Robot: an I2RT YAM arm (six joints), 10 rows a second.
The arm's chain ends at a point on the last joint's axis. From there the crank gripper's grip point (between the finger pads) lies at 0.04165 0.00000 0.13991 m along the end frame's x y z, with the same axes.
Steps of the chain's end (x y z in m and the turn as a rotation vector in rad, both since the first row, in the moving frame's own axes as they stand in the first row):
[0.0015 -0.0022 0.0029 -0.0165 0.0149 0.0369]
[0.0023 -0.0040 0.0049 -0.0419 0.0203 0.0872]
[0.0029 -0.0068 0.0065 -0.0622 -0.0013 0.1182]
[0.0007 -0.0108 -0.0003 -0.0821 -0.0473 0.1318]
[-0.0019 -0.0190 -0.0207 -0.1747 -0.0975 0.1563]
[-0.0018 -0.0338 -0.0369 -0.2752 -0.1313 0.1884]
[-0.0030 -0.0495 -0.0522 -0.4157 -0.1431 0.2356]
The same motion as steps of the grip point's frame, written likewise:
[0.0035 0.0017 0.0022 -0.0165 0.0149 0.0369]
[0.0047 0.0056 0.0038 -0.0419 0.0203 0.0872]
[0.0019 0.0068 0.0061 -0.0622 -0.0013 0.1182]
[-0.0071 0.0057 0.0008 -0.0821 -0.0473 0.1318]
[-0.0180 0.0109 -0.0200 -0.1747 -0.0975 0.1563]
[-0.0245 0.0106 -0.0391 -0.2752 -0.1313 0.1884]
[-0.0305 0.0146 -0.0617 -0.4157 -0.1431 0.2356]

